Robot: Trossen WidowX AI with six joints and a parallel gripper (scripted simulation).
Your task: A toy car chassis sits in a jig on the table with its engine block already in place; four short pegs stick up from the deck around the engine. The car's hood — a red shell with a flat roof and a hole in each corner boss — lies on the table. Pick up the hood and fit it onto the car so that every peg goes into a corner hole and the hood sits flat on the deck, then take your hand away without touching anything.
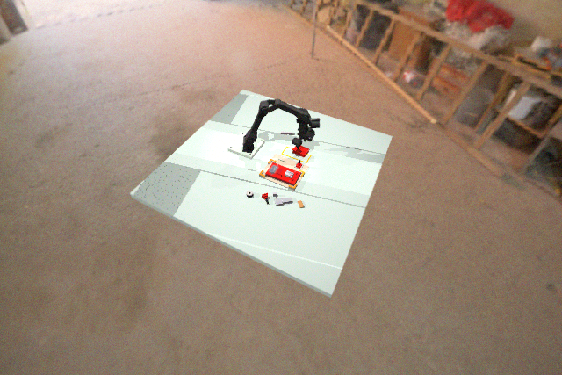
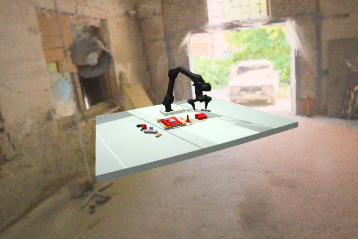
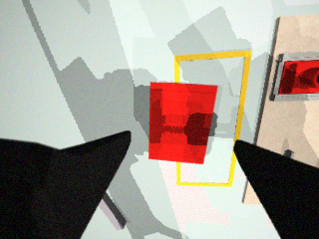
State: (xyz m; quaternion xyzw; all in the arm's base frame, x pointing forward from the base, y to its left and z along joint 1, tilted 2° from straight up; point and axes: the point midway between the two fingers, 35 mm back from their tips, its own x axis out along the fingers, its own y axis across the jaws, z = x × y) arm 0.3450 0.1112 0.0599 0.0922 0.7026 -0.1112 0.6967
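Right now the red hood is 5 cm below my gripper tip. Also, from my gripper tip: grey bar 16 cm to the left, 14 cm behind, 6 cm below.
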